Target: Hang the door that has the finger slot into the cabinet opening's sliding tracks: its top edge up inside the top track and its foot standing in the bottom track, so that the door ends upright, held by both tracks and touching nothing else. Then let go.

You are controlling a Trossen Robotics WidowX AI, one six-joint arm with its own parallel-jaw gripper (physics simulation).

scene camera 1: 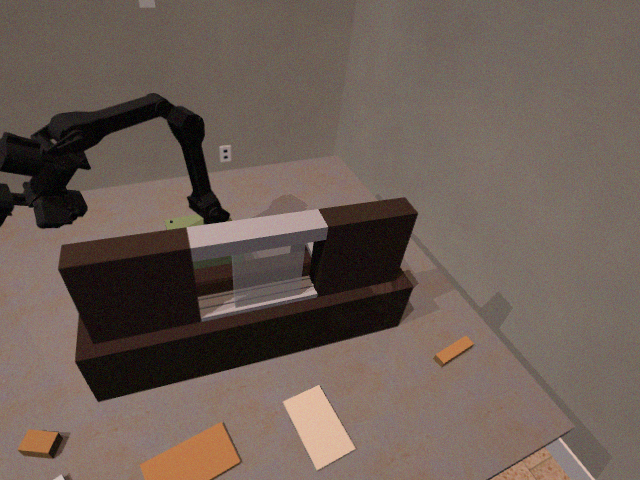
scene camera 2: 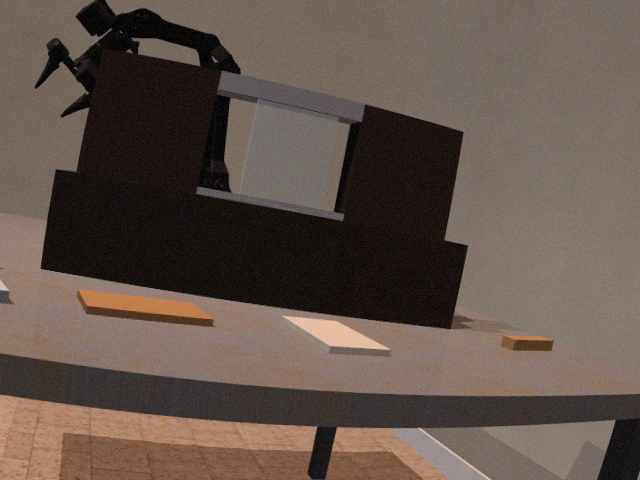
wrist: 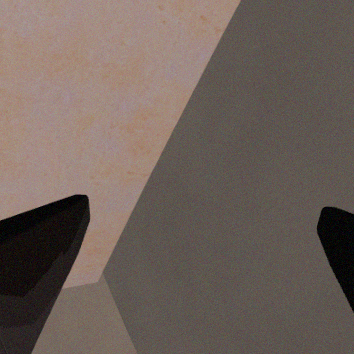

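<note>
The dark cabinet has an opening between a pale top track and a pale grooved bottom track. A translucent pane stands upright in the opening, its top reaching behind the top track's front face and its foot at the bottom track. I cannot make out a finger slot in it or in any other panel. My gripper is open and empty, raised to the left of the cabinet; in scene camera 1 it is partly cut off.
A cream panel, an orange panel and a small orange block lie before the cabinet. Another orange block lies left. A pale piece is cut off. A green object is behind the cabinet.
</note>
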